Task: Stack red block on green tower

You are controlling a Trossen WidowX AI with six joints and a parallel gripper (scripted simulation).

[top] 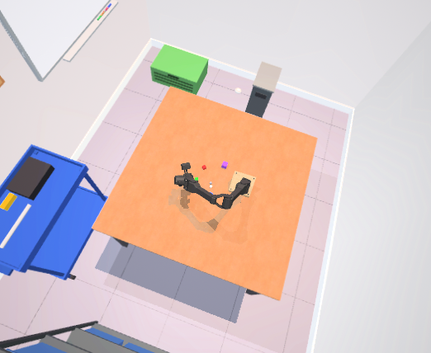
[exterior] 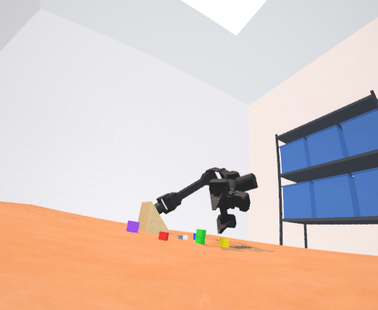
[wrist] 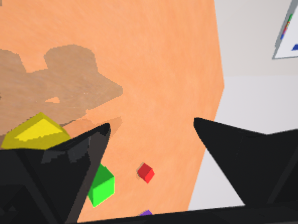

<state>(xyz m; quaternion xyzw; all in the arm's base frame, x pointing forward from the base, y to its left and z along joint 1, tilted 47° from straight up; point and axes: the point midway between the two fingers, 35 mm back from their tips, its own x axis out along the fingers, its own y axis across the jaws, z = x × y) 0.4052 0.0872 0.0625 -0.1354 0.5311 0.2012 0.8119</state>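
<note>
Now: gripper tip 120 mm to the left of the red block, 100 mm past it and 60 mm above it. Also, from my gripper tip: small white block (200 mm behind, 70 mm below); yellow block (70 mm to the left, 60 mm below, 50 mm behind); blue block (220 mm behind, 60 mm to the left, 60 mm below).
</note>
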